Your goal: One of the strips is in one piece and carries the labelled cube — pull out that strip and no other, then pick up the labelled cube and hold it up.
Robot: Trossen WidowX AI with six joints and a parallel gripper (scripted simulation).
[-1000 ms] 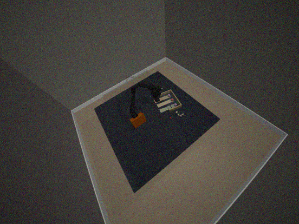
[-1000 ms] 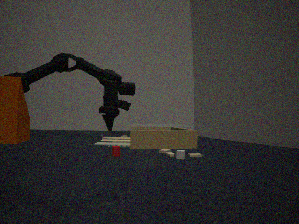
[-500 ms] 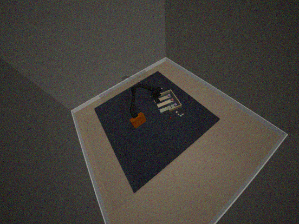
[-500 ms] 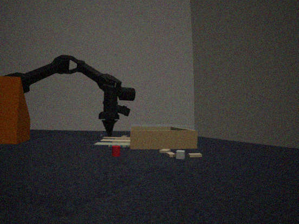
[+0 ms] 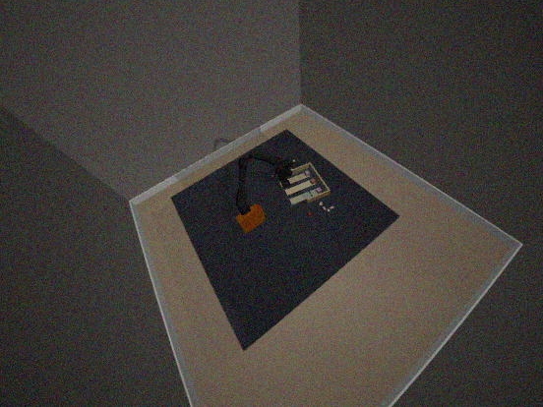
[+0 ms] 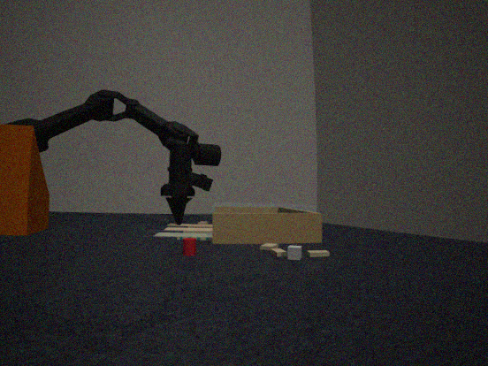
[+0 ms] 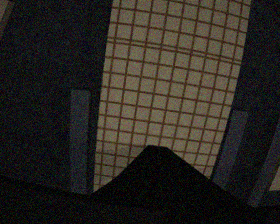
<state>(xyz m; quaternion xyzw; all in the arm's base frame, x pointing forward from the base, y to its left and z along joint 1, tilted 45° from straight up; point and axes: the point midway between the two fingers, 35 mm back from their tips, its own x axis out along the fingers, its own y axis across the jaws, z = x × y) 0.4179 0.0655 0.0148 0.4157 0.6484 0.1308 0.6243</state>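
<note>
Now: the strip 9 cm ahead of my gripper tip and 4 cm to the right of it. The rest, counted from my gripper tip: small red cylinder 7 cm behind, 35 cm to the right.
</note>
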